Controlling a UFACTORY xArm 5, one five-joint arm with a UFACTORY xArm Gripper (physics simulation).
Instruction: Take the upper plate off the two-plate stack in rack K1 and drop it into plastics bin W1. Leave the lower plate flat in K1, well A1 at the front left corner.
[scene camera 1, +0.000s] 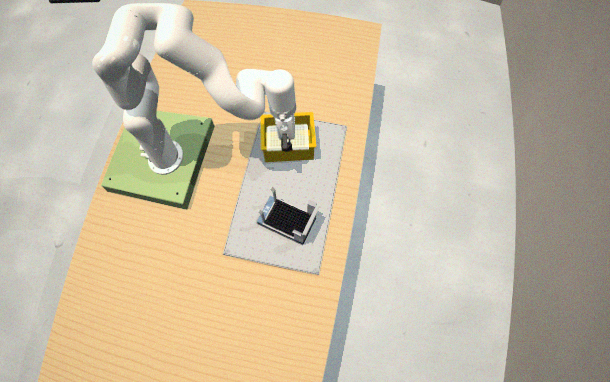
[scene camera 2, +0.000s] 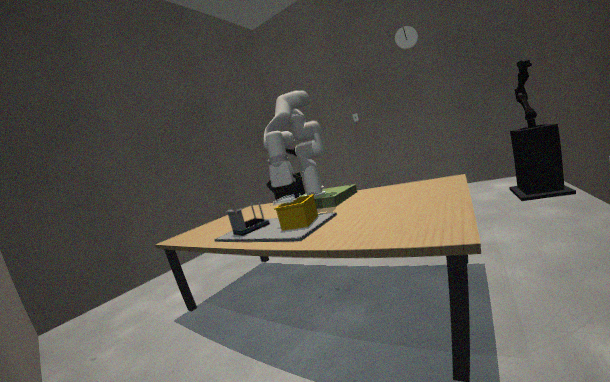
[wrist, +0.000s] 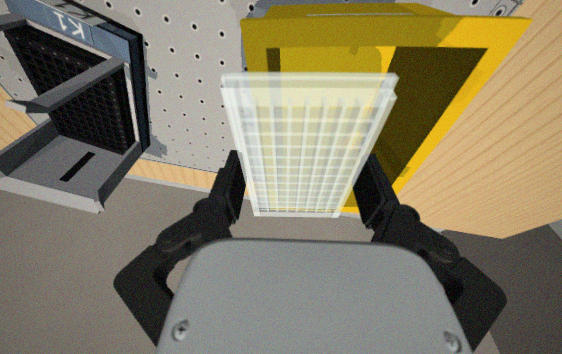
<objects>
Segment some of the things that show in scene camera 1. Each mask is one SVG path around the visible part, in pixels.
A black plate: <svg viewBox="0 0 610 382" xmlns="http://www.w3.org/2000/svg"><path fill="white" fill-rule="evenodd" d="M276 199L264 224L294 237L294 230L303 233L312 214Z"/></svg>
</objects>
